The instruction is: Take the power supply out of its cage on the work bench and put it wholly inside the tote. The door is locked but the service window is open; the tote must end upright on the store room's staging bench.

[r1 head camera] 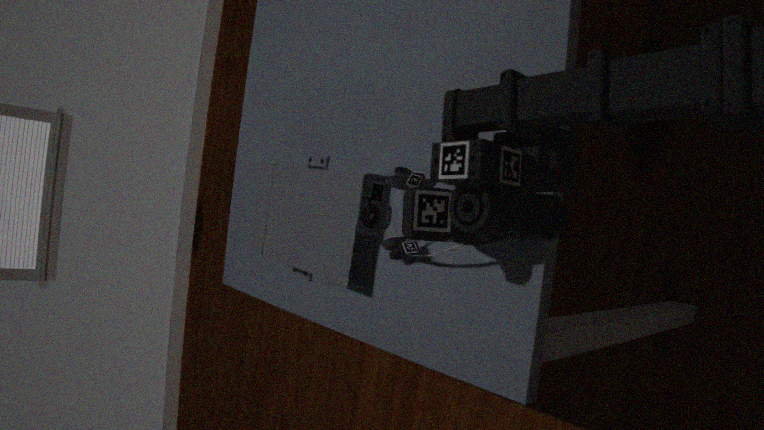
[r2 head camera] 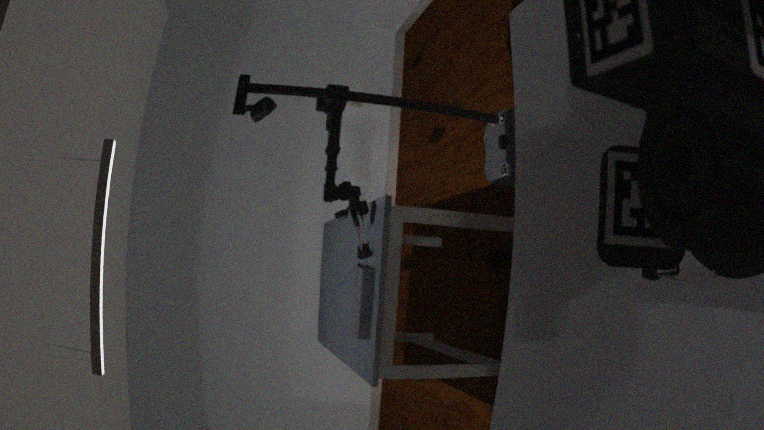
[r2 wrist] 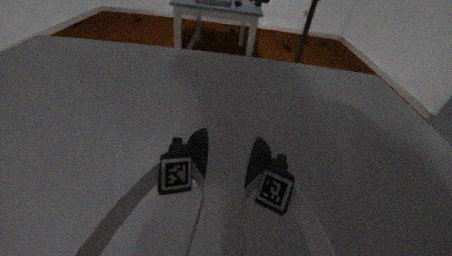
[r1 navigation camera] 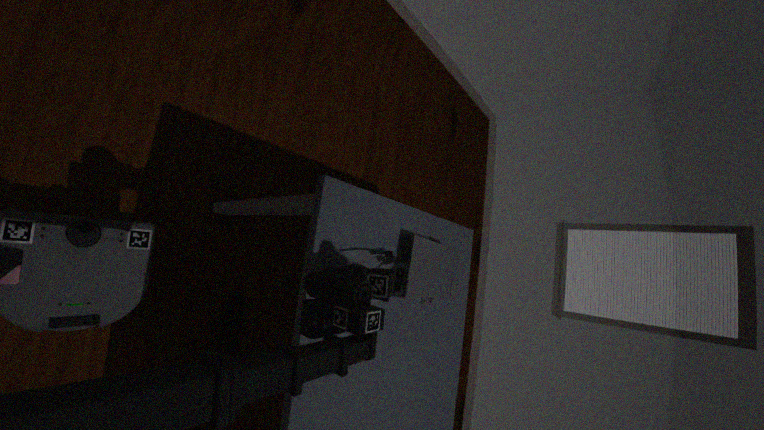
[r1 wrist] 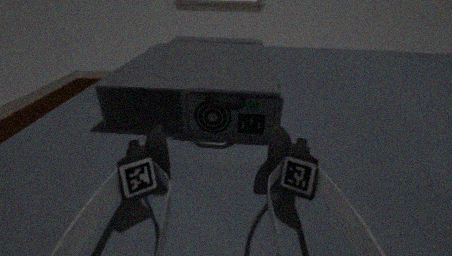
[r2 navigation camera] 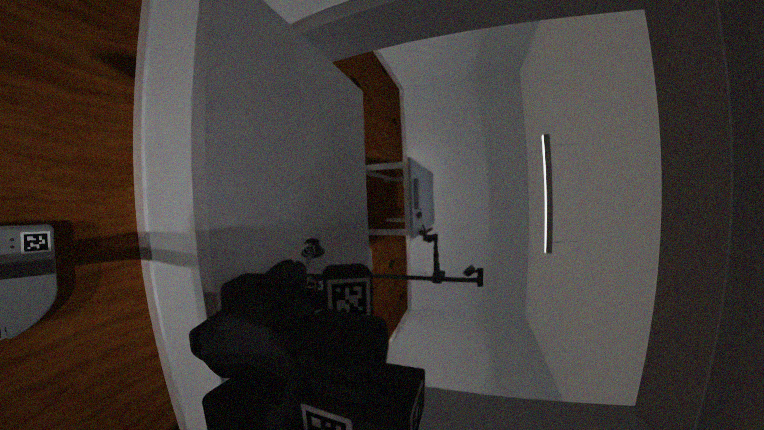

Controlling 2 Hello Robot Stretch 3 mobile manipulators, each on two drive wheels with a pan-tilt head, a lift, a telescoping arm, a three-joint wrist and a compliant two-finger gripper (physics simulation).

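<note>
The power supply (r1 head camera: pixel 368 214) (r1 wrist: pixel 212 117), with a round fan and a socket, sits in the grey cage (r1 head camera: pixel 310 219) (r1 wrist: pixel 200 70) (r2 head camera: pixel 365 309) on the work bench (r1 head camera: pixel 417 331) (r1 wrist: pixel 375 150) (r2 head camera: pixel 339 299) (r2 navigation camera: pixel 426 186). A small handle loop (r1 wrist: pixel 214 145) shows at the power supply's lower front edge. My r1 gripper (r1 head camera: pixel 397 212) (r1 wrist: pixel 218 155) is open, its fingers spread wide just before the power supply's face, nothing between them. My r2 gripper (r2 wrist: pixel 227 157) is open and empty over a broad grey surface (r2 wrist: pixel 125 100) at the service window. The tote and the staging bench do not show.
The window frame (r2 navigation camera: pixel 689 213) surrounds r2's view into the bench's room. r1's mast (r2 head camera: pixel 417 103) (r2 navigation camera: pixel 400 276) stands beside the bench, and its arm (r1 head camera: pixel 556 93) (r2 head camera: pixel 332 144) reaches over the bench. A lit panel (r1 head camera: pixel 24 192) (r1 navigation camera: pixel 652 283) is on the wall behind.
</note>
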